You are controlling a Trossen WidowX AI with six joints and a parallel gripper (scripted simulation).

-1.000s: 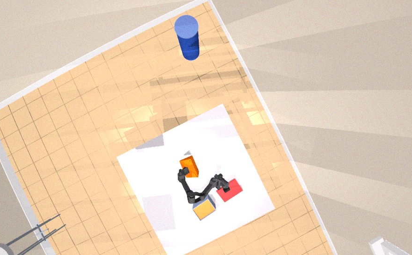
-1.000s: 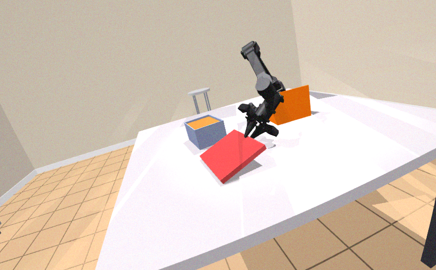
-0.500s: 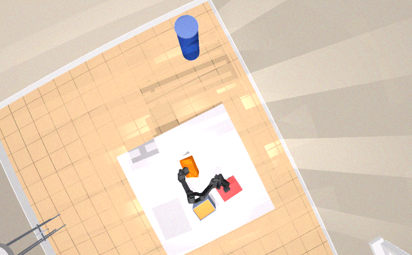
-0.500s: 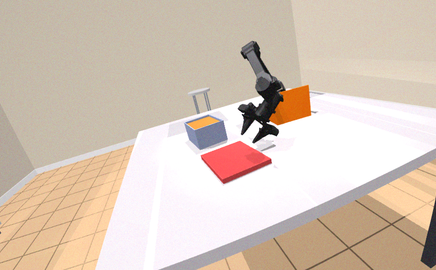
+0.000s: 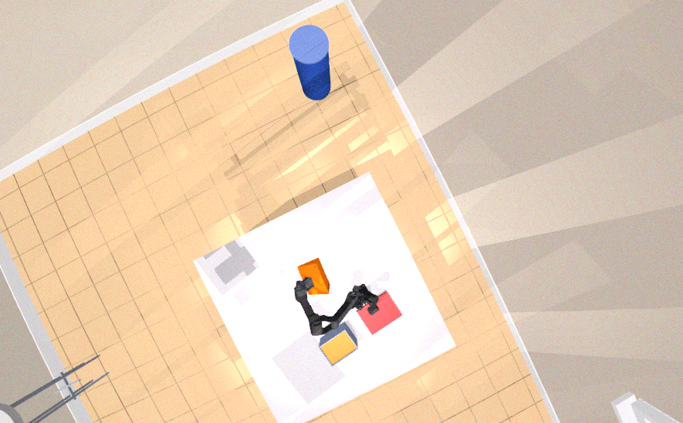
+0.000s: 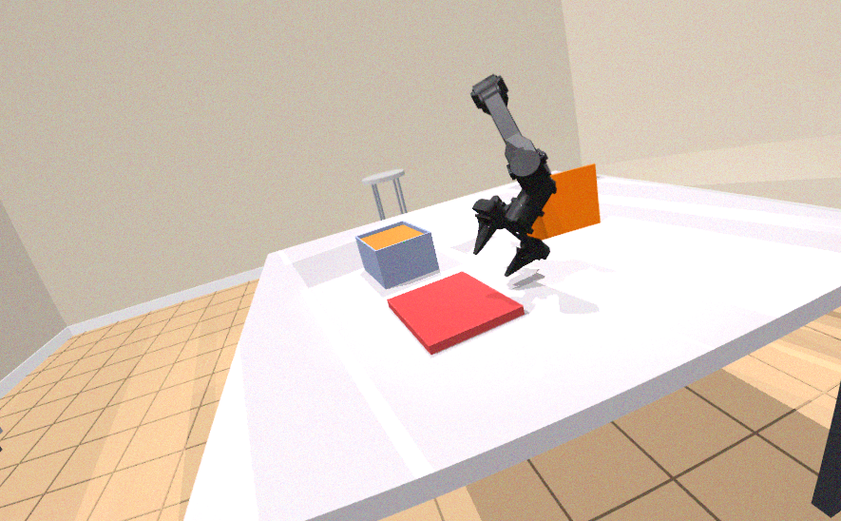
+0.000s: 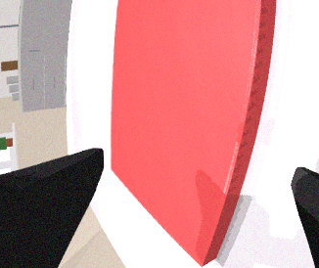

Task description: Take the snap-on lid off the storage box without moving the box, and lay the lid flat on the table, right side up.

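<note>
Right now the red lid is 10 cm ahead of my gripper tip, 5 cm below it and 3 cm to the left of it. From my gripper tip the other things lie so: storage box (28 cm to the right, 19 cm ahead, 1 cm below).
</note>
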